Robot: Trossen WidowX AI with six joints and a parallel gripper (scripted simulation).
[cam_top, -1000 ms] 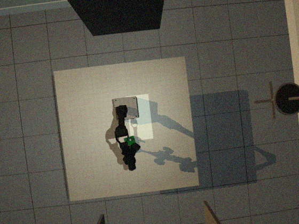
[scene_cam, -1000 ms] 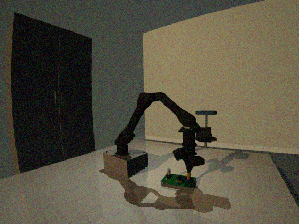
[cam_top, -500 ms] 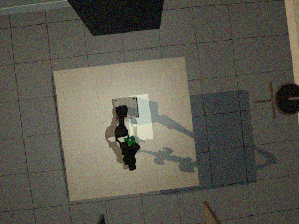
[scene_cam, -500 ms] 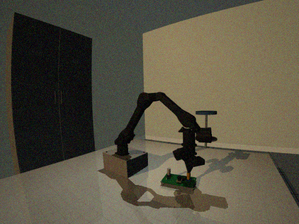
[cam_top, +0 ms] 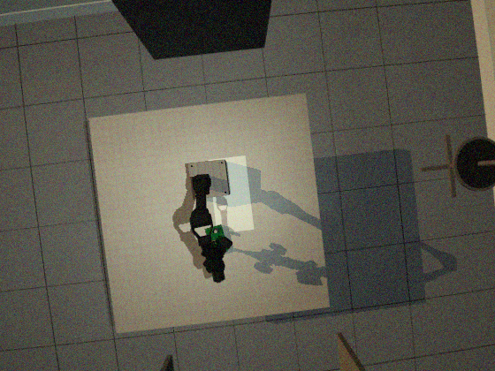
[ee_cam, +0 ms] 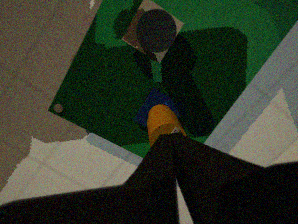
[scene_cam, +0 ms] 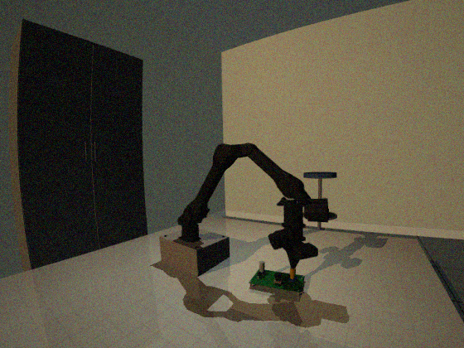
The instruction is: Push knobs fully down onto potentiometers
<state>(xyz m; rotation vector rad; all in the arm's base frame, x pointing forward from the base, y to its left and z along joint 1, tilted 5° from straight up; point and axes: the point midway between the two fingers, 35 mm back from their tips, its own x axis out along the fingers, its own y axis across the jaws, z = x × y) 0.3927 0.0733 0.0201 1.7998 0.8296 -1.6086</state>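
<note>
My gripper tip is 1 cm above the yellow knob. The rest, counted from my gripper tip: pale knob: 10 cm behind, 2 cm to the right, 1 cm below.
</note>
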